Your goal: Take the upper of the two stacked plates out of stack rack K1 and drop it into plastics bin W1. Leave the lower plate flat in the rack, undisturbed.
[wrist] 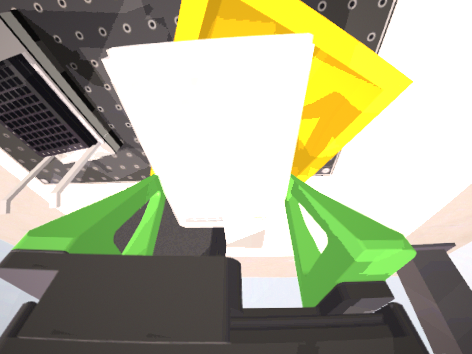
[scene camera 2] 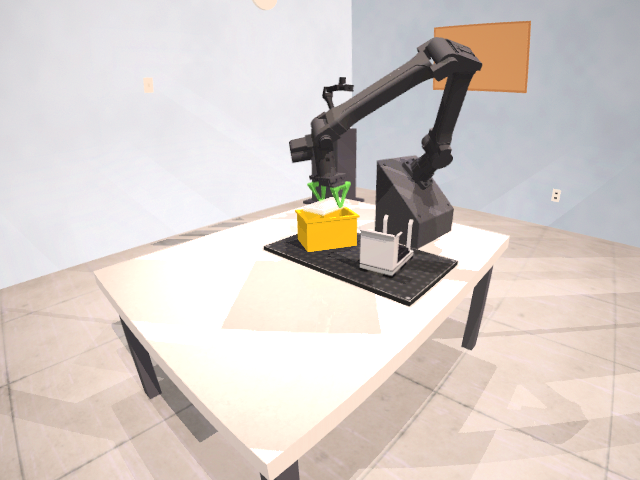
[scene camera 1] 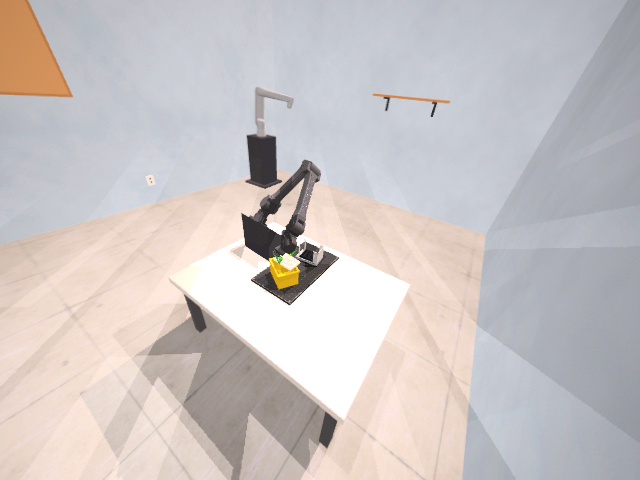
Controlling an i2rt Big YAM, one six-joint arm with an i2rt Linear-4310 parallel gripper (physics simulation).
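Where they show: gripper, fingertip midpoint: (wrist: 225,178) (scene camera 2: 331,205) (scene camera 1: 284,259); arm's base at its link origin: (scene camera 2: 416,174) (scene camera 1: 257,222).
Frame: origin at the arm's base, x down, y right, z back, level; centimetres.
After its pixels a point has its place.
Observation:
My gripper (scene camera 1: 285,256) {x 7.0, y 13.5, z -33.0 cm} (scene camera 2: 331,200) {x 7.0, y 13.5, z -33.0 cm} (wrist: 225,178) {x 7.0, y 13.5, z -33.0 cm}, with green fingers, is shut on a white plate (scene camera 1: 286,262) {x 6.0, y 15.7, z -35.9 cm} (scene camera 2: 319,208) {x 6.5, y 13.1, z -39.2 cm} (wrist: 215,125) {x 6.2, y 13.9, z -37.7 cm}, gripping it by two opposite sides. The plate is at the mouth of the yellow bin W1 (scene camera 1: 285,279) {x 13.1, y 20.9, z -39.3 cm} (scene camera 2: 330,233) {x 14.3, y 10.4, z -37.3 cm} (wrist: 360,55) {x 9.4, y 21.5, z -39.0 cm}, turned at an angle to its rim. It covers part of the opening, and whether it touches the rim is unclear. The light grey stack rack K1 (scene camera 1: 317,257) {x 12.2, y -5.8, z -43.8 cm} (scene camera 2: 378,253) {x 13.3, y -10.1, z -43.7 cm} (wrist: 75,170) {x 11.8, y -4.1, z -30.9 cm} stands apart from the bin. A dark gridded plate (wrist: 40,110) {x 15.6, y -6.7, z -36.4 cm} lies flat in it; its far end is out of the wrist view.
Bin and rack stand on a black perforated board (scene camera 1: 290,297) {x 19.4, y 25.1, z -46.1 cm} (scene camera 2: 408,289) {x 19.4, y -20.5, z -46.1 cm} (wrist: 150,10) {x 19.4, y 7.5, z -41.9 cm} on the white table (scene camera 1: 330,330) {x 20.7, y 29.6, z -73.9 cm} (scene camera 2: 206,372) {x 20.7, y -6.0, z -94.2 cm}. The arm's dark base (scene camera 2: 413,201) {x 6.6, y -5.1, z -13.1 cm} rises behind the rack. Two upright posts stand on the rack's side towards the base.

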